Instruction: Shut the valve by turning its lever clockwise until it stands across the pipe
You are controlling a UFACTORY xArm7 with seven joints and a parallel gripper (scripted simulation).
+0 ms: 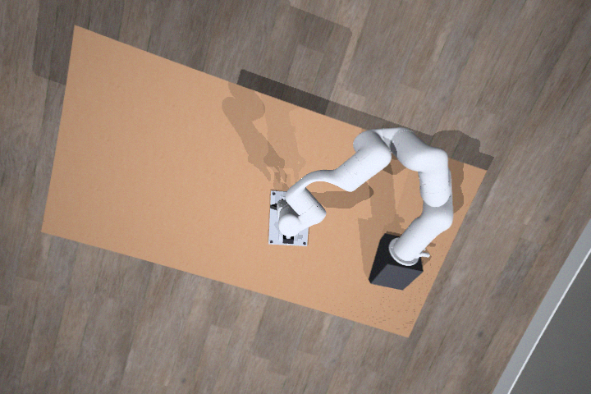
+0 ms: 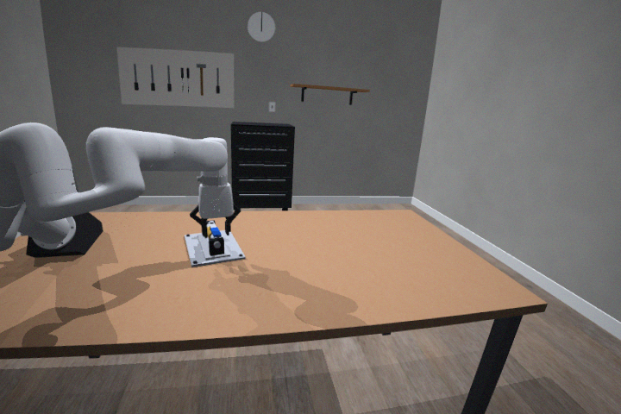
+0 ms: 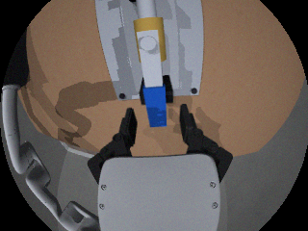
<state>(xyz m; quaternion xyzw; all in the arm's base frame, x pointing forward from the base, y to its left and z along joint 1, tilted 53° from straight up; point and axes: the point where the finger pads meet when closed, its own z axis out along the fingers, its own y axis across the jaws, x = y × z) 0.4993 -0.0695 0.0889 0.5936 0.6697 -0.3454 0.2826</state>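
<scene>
Now: hand 1 cm past the lever, 5 cm to the right of it and 1 cm above it.
</scene>
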